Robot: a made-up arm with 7 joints. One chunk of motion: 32 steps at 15 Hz.
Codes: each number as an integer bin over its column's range. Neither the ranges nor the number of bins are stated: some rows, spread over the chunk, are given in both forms.
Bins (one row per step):
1: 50 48 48 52 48 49 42
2: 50 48 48 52 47 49 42
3: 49 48 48 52 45 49 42
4: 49 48 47 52 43 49 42
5: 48 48 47 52 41 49 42
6: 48 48 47 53 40 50 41
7: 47 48 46 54 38 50 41
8: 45 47 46 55 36 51 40
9: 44 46 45 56 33 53 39
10: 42 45 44 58 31 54 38
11: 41 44 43 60 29 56 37
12: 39 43 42 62 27 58 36
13: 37 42 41 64 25 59 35
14: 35 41 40 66 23 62 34
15: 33 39 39 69 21 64 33
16: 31 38 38 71 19 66 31
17: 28 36 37 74 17 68 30
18: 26 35 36 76 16 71 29
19: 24 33 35 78 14 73 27
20: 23 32 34 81 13 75 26
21: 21 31 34 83 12 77 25
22: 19 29 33 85 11 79 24
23: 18 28 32 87 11 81 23
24: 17 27 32 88 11 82 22
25: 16 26 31 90 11 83 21
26: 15 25 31 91 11 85 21
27: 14 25 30 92 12 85 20
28: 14 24 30 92 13 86 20
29: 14 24 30 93 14 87 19
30: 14 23 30 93 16 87 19
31: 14 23 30 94 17 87 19
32: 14 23 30 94 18 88 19
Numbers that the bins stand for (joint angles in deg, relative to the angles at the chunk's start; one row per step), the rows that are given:
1: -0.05 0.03 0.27 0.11 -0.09 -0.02 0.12
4: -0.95 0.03 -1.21 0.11 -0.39 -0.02 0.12
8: -4.55 -0.28 -2.70 4.44 -0.82 2.06 -4.65
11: -8.14 -1.22 -7.15 11.67 -1.24 7.26 -11.80
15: -15.33 -2.79 -13.09 24.67 -1.73 15.59 -21.33
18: -21.63 -4.04 -17.55 34.78 -2.03 22.87 -30.87
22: -27.92 -5.92 -22.00 47.78 -2.33 31.19 -42.79
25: -30.62 -6.86 -24.97 55.00 -2.33 35.35 -49.94
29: -32.41 -7.48 -26.45 59.33 -2.15 39.52 -54.71
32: -32.41 -7.80 -26.45 60.78 -1.91 40.56 -54.71
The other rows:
2: -0.05 0.03 0.27 0.11 -0.15 -0.02 0.12
3: -0.95 0.03 0.27 0.11 -0.27 -0.02 0.12
5: -1.85 0.03 -1.21 0.11 -0.52 -0.02 0.12
6: -1.85 0.03 -1.21 1.56 -0.58 1.02 -2.26
7: -2.75 0.03 -2.70 3.00 -0.70 1.02 -2.26
9: -5.44 -0.60 -4.18 5.89 -1.00 4.14 -7.03
10: -7.24 -0.91 -5.67 8.78 -1.12 5.18 -9.41
12: -9.94 -1.54 -8.64 14.56 -1.36 9.34 -14.18
13: -11.74 -1.85 -10.12 17.44 -1.48 10.38 -16.57
14: -13.54 -2.16 -11.61 20.33 -1.61 13.51 -18.95
16: -17.13 -3.10 -14.58 27.56 -1.85 17.67 -26.10
17: -19.83 -3.73 -16.06 31.89 -1.97 19.75 -28.48
19: -23.42 -4.67 -19.03 37.67 -2.15 24.95 -35.64
20: -24.32 -4.98 -20.52 42.00 -2.21 27.03 -38.02
21: -26.12 -5.29 -20.52 44.89 -2.27 29.11 -40.40
23: -28.82 -6.23 -23.48 50.67 -2.33 33.27 -45.17
24: -29.72 -6.55 -23.48 52.11 -2.33 34.31 -47.56
26: -31.52 -7.17 -24.97 56.44 -2.33 37.43 -49.94
27: -32.41 -7.17 -26.45 57.89 -2.27 37.43 -52.32
28: -32.41 -7.48 -26.45 57.89 -2.21 38.47 -52.32
30: -32.41 -7.80 -26.45 59.33 -2.03 39.52 -54.71
31: -32.41 -7.80 -26.45 60.78 -1.97 39.52 -54.71

